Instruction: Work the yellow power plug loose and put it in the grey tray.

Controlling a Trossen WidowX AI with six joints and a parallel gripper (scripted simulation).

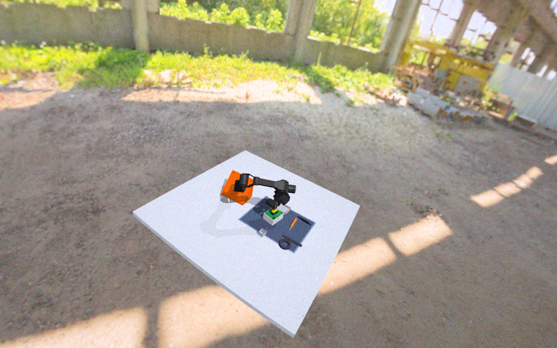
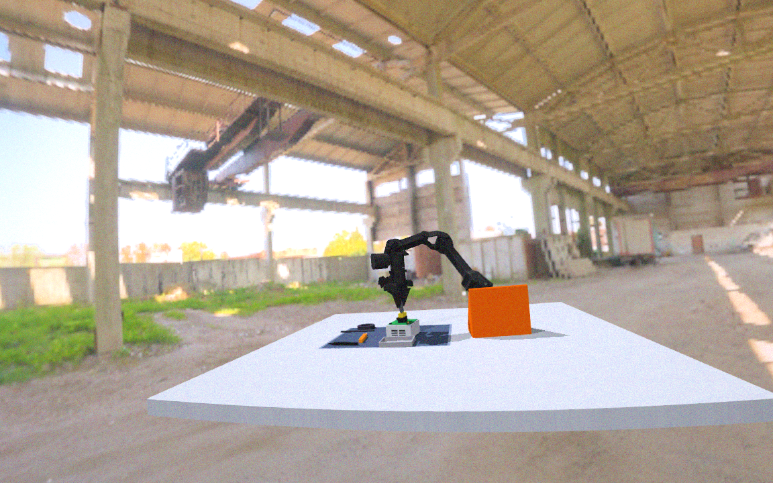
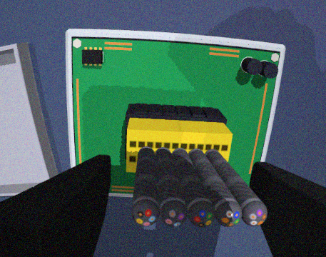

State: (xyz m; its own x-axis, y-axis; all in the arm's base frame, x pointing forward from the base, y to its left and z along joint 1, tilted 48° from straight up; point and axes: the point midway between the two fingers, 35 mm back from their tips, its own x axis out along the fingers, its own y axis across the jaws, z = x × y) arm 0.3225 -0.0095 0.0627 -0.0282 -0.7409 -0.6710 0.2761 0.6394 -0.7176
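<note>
Right now the yellow power plug is 30 mm below my gripper tip. Also, from my gripper tip: dark mat: 110 mm below, 50 mm ahead; then black rod: 210 mm ahead, 120 mm to the right, 110 mm below.
</note>
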